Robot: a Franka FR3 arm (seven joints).
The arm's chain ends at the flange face. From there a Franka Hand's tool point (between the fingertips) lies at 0.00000 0.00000 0.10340 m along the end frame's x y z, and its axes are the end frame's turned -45 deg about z.
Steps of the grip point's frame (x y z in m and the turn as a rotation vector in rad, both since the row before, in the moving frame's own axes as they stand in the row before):
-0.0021, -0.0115, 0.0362, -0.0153, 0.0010, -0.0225
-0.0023, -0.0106, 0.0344, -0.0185, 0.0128, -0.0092
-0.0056, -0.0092, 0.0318, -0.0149, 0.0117, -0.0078
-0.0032, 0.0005, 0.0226, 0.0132, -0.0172, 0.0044
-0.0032, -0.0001, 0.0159, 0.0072, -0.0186, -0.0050
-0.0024, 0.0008, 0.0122, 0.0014, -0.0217, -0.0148
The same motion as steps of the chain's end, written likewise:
-0.0108, -0.0077, 0.0362, -0.0101, 0.0115, -0.0225
-0.0114, -0.0063, 0.0344, -0.0040, 0.0221, -0.0092
-0.0124, -0.0028, 0.0318, -0.0023, 0.0188, -0.0078
0.0003, 0.0023, 0.0226, -0.0028, -0.0215, 0.0044
-0.0004, 0.0014, 0.0159, -0.0081, -0.0182, -0.0050
0.0005, 0.0008, 0.0122, -0.0144, -0.0163, -0.0148

